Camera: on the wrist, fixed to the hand. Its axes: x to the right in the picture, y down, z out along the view.
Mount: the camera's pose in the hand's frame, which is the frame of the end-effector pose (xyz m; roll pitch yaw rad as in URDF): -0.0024 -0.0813 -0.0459 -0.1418 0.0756 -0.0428
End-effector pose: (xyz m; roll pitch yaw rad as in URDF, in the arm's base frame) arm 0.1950 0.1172 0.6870 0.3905 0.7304 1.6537
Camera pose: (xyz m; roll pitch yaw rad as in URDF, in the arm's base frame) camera 0.2567 0.0714 0.6339 0.2394 0.8165 1.6381
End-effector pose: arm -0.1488 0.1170 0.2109 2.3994 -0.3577 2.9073
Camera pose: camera -0.1749 0.0297 0.1903 2.2270 -0.3832 2.9964
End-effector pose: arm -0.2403 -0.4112 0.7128 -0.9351 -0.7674 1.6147
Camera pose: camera -0.1539 -0.4357 0.7386 -0.9937 -0.7533 1.4964
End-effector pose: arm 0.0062 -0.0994 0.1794 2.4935 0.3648 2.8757
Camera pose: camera -0.0117 -0.1904 0.1686 2.3820 0.3291 2.9599
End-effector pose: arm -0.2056 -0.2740 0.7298 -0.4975 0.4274 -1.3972
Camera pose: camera -0.2980 -0.2873 0.7294 -0.6736 0.4722 -1.4799
